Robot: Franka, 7 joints.
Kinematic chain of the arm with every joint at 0, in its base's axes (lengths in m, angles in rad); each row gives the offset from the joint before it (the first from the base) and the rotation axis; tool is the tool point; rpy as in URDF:
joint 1: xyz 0 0 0.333 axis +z
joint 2: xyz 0 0 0 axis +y
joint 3: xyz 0 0 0.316 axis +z
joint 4: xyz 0.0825 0 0 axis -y
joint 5: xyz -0.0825 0 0.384 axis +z
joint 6: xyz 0 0 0 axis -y
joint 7: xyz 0.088 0 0 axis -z
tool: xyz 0 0 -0.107 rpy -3.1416 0 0
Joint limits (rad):
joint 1: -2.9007..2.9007
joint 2: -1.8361..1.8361
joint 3: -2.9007..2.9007
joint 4: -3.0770..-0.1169
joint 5: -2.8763..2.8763
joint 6: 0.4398..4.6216
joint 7: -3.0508..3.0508
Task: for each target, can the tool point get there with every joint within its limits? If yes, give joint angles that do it. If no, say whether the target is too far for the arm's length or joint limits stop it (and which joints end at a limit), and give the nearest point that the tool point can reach.
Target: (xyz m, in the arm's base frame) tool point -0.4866 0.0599 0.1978
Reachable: yes | joints -2.1491 1.3651 -1.4064 -1.8824 0.8384 1.0196 1.1444
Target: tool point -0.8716 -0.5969 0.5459
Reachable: no: too far | nearest point -0.6939 -0.4752 0.5025 | short by 0.220 m
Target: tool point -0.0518 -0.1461 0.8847
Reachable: yes | joints -1.8943 -1.0716 0.1330 -2.1249 -1.6405 1.8649 0.3726
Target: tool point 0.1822 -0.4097 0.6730
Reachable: yes | joints -1.8271 -0.1522 0.8455 -1.6575 2.2012 3.9642 -1.8883
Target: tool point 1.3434 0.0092 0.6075
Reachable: no: too far | nearest point 0.8405 0.0058 0.5047 | short by 0.513 m
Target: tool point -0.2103 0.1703 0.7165
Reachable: yes | joints 0.9817 -1.0769 0.8203 -1.8935 -0.5447 0.8834 0.6677
